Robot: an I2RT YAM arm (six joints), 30 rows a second.
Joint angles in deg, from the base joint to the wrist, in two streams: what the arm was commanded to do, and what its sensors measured. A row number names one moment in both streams.
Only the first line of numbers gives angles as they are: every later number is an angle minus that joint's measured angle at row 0.
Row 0, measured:
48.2 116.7 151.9 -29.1 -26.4 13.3
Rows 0 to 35, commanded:
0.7 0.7 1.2 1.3 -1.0 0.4
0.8 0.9 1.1 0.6 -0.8 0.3
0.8 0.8 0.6 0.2 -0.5 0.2
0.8 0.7 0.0 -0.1 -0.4 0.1
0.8 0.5 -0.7 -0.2 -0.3 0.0
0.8 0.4 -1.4 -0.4 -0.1 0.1
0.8 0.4 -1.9 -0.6 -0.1 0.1
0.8 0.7 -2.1 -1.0 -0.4 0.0
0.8 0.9 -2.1 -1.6 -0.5 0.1
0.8 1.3 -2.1 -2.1 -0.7 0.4
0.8 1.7 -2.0 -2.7 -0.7 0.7
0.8 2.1 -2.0 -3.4 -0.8 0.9
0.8 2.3 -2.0 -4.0 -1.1 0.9
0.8 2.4 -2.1 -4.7 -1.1 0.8
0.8 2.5 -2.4 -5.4 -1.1 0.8
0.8 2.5 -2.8 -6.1 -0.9 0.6
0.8 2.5 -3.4 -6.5 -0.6 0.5
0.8 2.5 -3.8 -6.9 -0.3 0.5
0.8 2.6 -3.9 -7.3 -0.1 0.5
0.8 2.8 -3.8 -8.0 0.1 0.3
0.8 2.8 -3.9 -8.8 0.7 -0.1
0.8 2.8 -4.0 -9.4 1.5 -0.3
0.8 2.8 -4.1 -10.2 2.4 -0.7
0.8 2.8 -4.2 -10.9 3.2 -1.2
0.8 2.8 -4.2 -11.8 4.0 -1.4
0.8 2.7 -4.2 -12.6 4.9 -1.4
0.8 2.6 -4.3 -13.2 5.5 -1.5
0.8 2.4 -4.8 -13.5 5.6 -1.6
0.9 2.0 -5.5 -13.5 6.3 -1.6
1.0 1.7 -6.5 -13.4 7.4 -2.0
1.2 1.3 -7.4 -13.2 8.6 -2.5
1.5 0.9 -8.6 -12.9 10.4 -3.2
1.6 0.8 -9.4 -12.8 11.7 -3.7
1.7 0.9 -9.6 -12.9 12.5 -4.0
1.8 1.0 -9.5 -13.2 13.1 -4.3
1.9 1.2 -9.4 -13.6 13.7 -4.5
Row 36, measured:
1.1 2.9 -9.6 -14.0 9.9 -2.3
